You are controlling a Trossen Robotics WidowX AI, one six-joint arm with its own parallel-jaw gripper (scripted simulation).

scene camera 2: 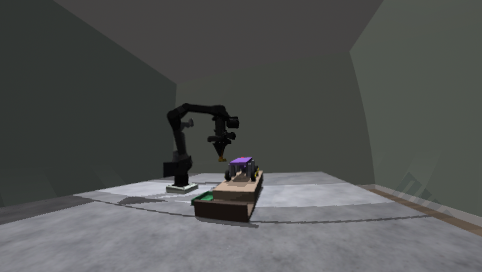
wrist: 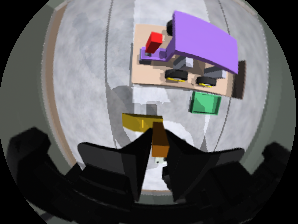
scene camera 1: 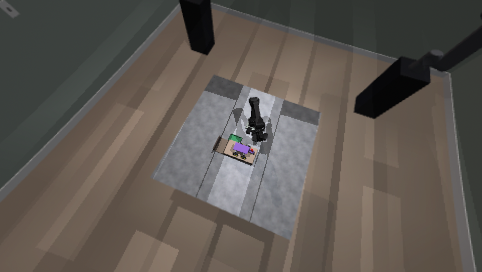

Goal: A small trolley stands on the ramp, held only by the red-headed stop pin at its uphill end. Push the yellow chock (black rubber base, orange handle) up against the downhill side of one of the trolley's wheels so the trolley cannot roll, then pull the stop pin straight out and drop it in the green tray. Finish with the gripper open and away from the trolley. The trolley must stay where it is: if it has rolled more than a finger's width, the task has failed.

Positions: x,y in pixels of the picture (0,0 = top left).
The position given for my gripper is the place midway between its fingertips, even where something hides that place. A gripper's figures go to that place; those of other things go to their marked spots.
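Labels:
A wooden ramp (wrist: pixel 143 74) is 18 cm from the lens; a purple trolley (wrist: pixel 193 38) is 14 cm from the lens. A yellow chock (wrist: pixel 138 123) is 11 cm from the lens. The marked spots on the wooden ramp and the yellow chock are 11 cm apart. My gripper (wrist: pixel 157 131) is 10 cm from the lens.

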